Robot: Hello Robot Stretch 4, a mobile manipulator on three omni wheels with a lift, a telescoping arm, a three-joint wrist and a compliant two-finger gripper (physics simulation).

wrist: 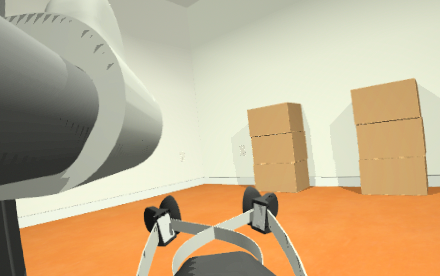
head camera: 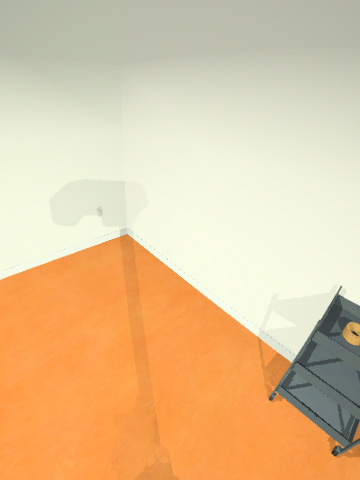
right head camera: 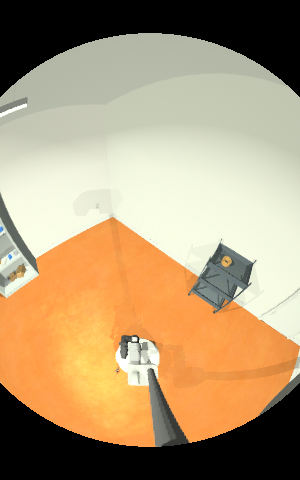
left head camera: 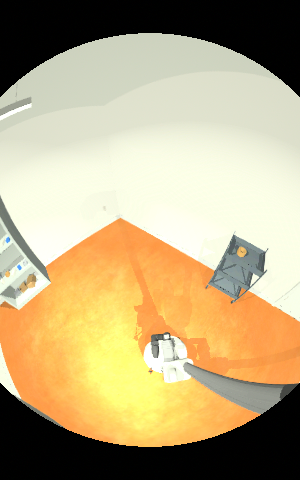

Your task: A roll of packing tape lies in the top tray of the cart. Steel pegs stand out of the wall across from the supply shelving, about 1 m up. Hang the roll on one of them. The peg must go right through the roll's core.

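Places are measured from the robot's base along level axes (x ahead, y left, z up), in centimetres.
Where they show: gripper, fingertip midpoint: [wrist: 211,206] [right head camera: 122,374] [left head camera: 156,373].
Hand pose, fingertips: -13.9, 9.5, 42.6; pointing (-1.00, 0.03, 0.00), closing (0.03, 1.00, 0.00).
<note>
After its pixels a point has its place, as x, y, z.
The roll of packing tape [head camera: 353,334] {71.1, -82.8, 68.6} [left head camera: 242,251] {74.3, -90.0, 64.6} [right head camera: 226,261] {69.9, -83.9, 68.5} is a tan ring lying in the top tray of the dark grey cart [head camera: 320,412] {59.9, -87.6, 10.5} [left head camera: 220,272] {68.7, -67.9, 41.2} [right head camera: 205,283] {65.7, -70.8, 40.0}. The cart stands by the right-hand wall, on the right in the head camera views. My gripper [wrist: 211,206] {-13.9, 9.5, 42.6} is open and empty in the wrist view, its two dark fingertips well apart above the orange floor and far from the roll. The steel pegs do not show clearly in any view.
Supply shelving [left head camera: 42,287] {80.5, 186.7, 0.0} [right head camera: 31,280] {79.9, 185.3, -1.8} with small items stands at the left edge. Two stacks of cardboard boxes [wrist: 277,150] {-225.8, 81.5, 36.1} [wrist: 390,142] {-156.8, 145.9, 35.5} stand against a wall in the wrist view. Bare walls meet in a corner beyond the orange floor.
</note>
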